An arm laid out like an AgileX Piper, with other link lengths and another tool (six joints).
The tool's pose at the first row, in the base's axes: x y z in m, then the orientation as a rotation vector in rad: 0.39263 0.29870 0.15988 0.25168 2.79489 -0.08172
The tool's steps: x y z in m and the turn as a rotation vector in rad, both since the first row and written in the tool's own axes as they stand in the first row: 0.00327 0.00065 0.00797 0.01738 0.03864 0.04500; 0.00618 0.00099 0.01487 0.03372 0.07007 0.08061; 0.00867 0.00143 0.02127 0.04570 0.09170 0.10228; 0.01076 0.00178 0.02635 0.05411 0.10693 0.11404; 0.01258 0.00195 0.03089 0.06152 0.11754 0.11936; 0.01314 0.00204 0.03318 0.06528 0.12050 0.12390; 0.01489 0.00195 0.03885 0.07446 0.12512 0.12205; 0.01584 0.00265 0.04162 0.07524 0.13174 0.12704
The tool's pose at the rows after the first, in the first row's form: 0.39227 0.29919 0.15126 0.32356 2.82627 -0.09142; 0.39185 0.29941 0.14378 0.38212 2.85079 -0.10279; 0.39167 0.29970 0.13691 0.41906 2.86763 -0.11245; 0.39143 0.29995 0.13141 0.44030 2.88002 -0.12014; 0.39123 0.30003 0.12653 0.45147 2.88922 -0.12849; 0.39146 0.30001 0.12418 0.45940 2.89103 -0.13251; 0.39164 0.29973 0.11825 0.45981 2.89589 -0.14583; 0.39178 0.30033 0.11531 0.46827 2.90123 -0.14511
